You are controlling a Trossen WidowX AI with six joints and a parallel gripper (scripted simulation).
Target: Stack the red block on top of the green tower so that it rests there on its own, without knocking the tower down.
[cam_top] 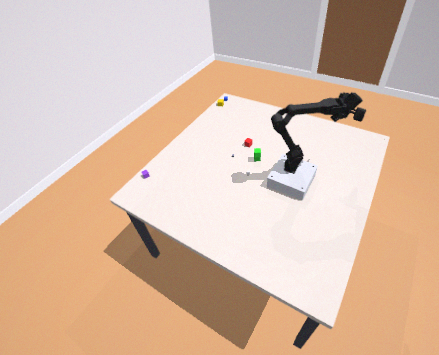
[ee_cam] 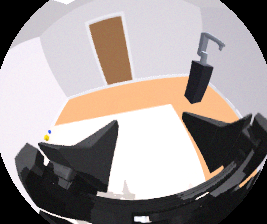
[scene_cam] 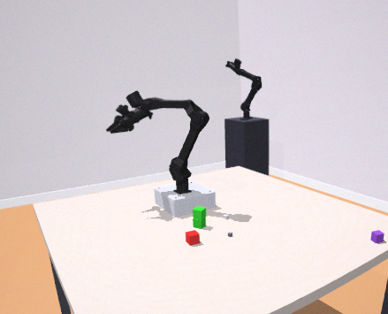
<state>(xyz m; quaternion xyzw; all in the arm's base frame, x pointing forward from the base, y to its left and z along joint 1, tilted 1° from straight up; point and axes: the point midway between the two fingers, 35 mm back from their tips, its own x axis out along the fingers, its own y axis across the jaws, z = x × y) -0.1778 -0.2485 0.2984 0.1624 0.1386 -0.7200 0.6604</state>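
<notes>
The red block is 530 mm ahead of my gripper tip, 350 mm below it and 120 mm to the left of it. Round my gripper tip: blue cube (950 mm ahead, 350 mm below, 300 mm to the right); yellow cube (960 mm ahead, 350 mm below, 220 mm to the right); purple cube (970 mm ahead, 660 mm to the left, 350 mm below).
</notes>
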